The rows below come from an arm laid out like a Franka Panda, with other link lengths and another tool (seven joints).
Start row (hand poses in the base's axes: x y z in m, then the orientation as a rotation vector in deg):
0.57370 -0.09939 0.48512 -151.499 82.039 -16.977
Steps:
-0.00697 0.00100 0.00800 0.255 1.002 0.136
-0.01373 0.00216 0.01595 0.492 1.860 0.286
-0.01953 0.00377 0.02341 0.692 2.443 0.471
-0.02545 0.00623 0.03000 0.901 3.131 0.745
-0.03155 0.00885 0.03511 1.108 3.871 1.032
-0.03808 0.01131 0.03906 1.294 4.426 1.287
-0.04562 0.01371 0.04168 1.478 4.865 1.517
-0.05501 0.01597 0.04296 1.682 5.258 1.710
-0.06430 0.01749 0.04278 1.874 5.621 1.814
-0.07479 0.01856 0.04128 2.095 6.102 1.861
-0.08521 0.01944 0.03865 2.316 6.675 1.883
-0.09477 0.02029 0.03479 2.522 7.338 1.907
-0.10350 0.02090 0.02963 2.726 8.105 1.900
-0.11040 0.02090 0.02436 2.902 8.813 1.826
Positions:
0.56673 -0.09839 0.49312 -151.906 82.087 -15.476
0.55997 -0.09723 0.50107 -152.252 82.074 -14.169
0.55417 -0.09562 0.50853 -152.504 81.938 -13.240
0.54825 -0.09316 0.51512 -152.852 81.705 -12.158
0.54215 -0.09054 0.52023 -153.229 81.465 -11.007
0.53562 -0.08808 0.52418 -153.508 81.220 -10.114
0.52808 -0.08568 0.52680 -153.712 80.977 -9.377
0.51869 -0.08342 0.52808 -153.852 80.767 -8.687
0.50940 -0.08190 0.52790 -153.930 80.673 -8.055
0.49891 -0.08083 0.52640 -154.002 80.680 -7.251
0.48849 -0.07995 0.52377 -154.098 80.743 -6.328
0.47893 -0.07910 0.51991 -154.244 80.827 -5.296
0.47020 -0.07849 0.51475 -154.414 80.977 -4.128
0.46330 -0.07849 0.50948 -154.533 81.209 -3.064

